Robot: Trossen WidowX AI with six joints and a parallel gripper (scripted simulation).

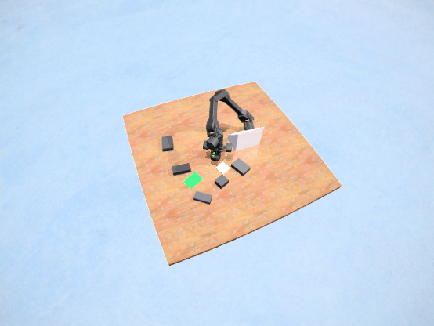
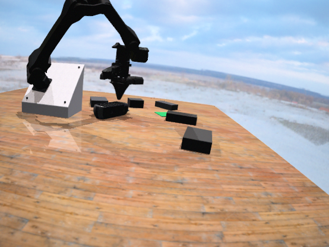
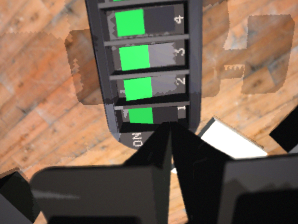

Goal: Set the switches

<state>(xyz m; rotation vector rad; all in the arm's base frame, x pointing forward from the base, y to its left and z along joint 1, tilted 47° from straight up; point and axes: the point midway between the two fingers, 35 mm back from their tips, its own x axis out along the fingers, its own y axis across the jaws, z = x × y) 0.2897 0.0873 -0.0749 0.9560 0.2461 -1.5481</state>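
The white tile is 90 mm to the left of my gripper tip, 50 mm below it and 20 mm behind it. From my gripper tip the other things lie so: green tile 200 mm ahead, 120 mm to the left, 60 mm below; dark block 300 mm ahead, 230 mm to the right, 40 mm below.
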